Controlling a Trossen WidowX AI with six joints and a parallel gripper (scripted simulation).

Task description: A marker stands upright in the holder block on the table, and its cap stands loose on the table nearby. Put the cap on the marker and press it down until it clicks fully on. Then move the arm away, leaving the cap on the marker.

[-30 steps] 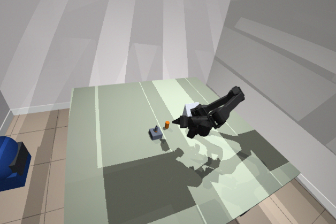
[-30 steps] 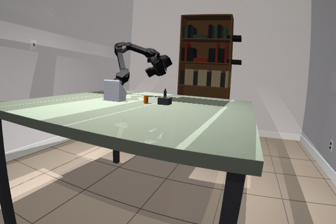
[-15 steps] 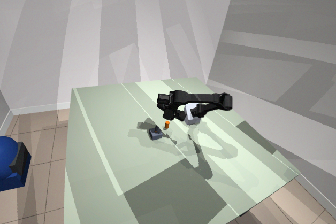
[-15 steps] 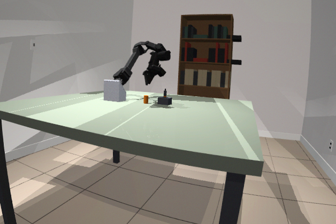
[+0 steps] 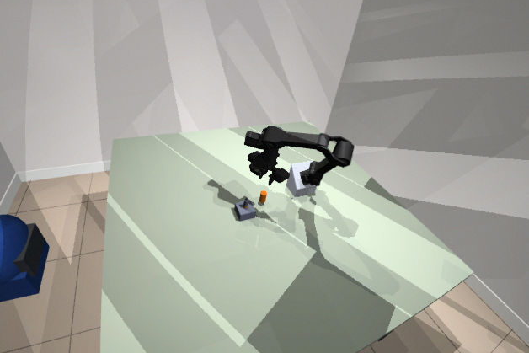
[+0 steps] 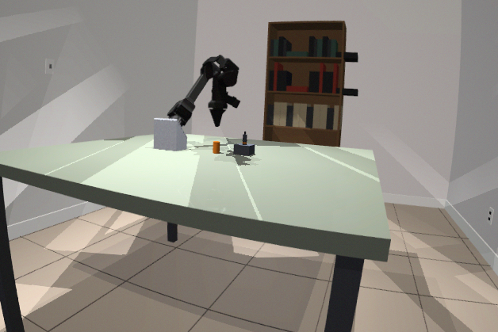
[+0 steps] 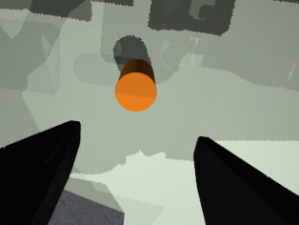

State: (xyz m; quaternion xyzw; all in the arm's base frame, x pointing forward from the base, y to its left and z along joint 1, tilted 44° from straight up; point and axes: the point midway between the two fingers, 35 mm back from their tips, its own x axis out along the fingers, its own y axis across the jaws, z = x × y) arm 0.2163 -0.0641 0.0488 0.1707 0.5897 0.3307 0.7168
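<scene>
Right now my gripper tip is 80 mm above the orange cap. Also, from my gripper tip: holder block: 100 mm ahead, 40 mm to the left, 90 mm below.
</scene>
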